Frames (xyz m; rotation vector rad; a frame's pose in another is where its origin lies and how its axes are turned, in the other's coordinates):
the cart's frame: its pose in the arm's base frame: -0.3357 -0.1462 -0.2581 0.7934 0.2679 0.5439
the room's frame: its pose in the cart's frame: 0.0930 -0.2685 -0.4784 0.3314 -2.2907 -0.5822
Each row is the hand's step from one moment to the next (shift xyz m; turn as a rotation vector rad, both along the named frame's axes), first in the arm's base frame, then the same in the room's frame.
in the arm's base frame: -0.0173 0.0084 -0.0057 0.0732 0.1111 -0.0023
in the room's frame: -0.0058 -0.0016 0.0191 -0.1218 0.0045 -0.0534
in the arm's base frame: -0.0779 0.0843 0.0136 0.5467 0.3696 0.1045
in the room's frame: -0.0663 0.0386 0.0864 -0.4449 0.0784 -0.4922
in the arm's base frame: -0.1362 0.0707 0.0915 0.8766 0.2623 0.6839
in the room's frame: -0.0322 0.1213 0.1272 -0.3230 0.5761 -0.9320
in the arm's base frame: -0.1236 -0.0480 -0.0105 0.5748 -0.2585 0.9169
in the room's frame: 0.0677 0.0008 0.1145 0.2699 0.7654 -0.7610
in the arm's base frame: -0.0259 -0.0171 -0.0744 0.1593 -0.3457 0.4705
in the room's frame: 0.0115 -0.0714 0.0357 0.3706 0.3791 -0.2919
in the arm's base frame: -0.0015 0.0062 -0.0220 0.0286 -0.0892 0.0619
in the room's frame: -0.0087 -0.0202 0.0063 0.0900 0.0417 -0.0526
